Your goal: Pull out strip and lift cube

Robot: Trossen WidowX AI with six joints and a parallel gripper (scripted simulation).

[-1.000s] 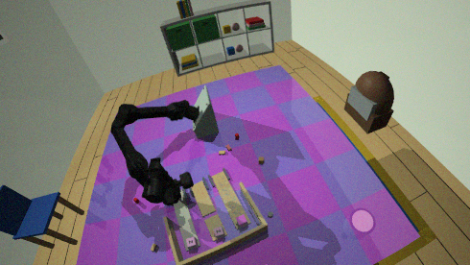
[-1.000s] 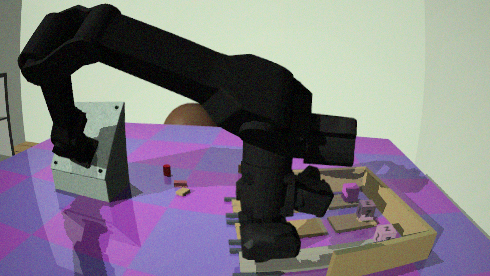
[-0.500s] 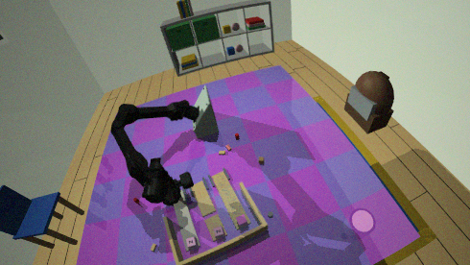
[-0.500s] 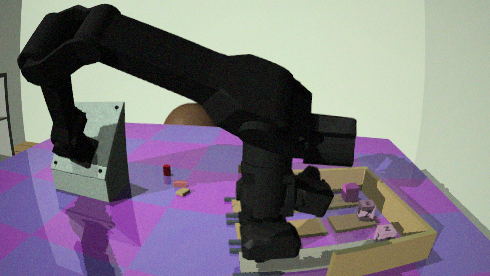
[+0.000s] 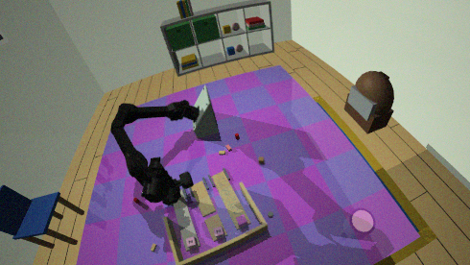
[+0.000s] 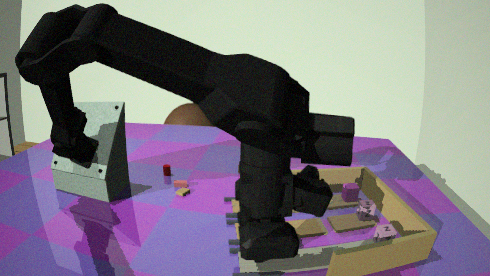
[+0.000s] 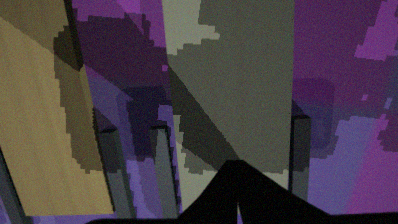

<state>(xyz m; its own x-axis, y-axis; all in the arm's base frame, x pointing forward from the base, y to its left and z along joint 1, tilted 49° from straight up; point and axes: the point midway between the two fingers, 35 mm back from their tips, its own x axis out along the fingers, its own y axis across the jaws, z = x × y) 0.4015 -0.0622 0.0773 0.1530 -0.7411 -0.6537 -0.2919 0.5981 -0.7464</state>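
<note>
Now: the strip 9 cm ahead of my gripper tip and 3 cm to the left of it.
</note>
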